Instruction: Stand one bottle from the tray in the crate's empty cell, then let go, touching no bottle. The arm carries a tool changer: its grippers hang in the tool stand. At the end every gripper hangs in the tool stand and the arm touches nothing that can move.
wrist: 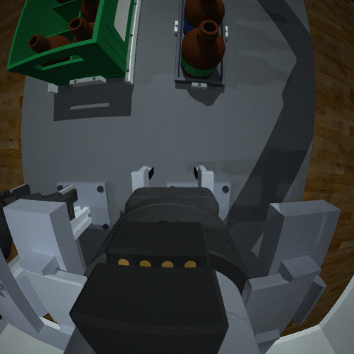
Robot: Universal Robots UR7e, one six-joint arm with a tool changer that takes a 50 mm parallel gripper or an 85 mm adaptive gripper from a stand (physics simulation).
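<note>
The green crate point(114, 64) stands at the upper left, cut off by the view's edge, with several brown bottles inside; which cell is empty I cannot tell. The dark tray point(178, 61) at the top holds a brown bottle with a green band point(199, 51) and, behind it, a brown bottle with a blue band point(204, 9). My gripper point(173, 173) sits low in the view between the grey holders of the tool stand point(304, 235), well apart from crate and tray. Its two fingers stand apart with nothing between them. The wrist's black block partly hides its body and gold contacts.
A second, dark gripper shows partly at the left edge, beside the stand's left holder point(37, 227). Grey base plates point(95, 205) are bolted to the table point(160, 125) by the stand. White locating strips point(131, 60) edge the crate. Wooden floor lies beyond the table.
</note>
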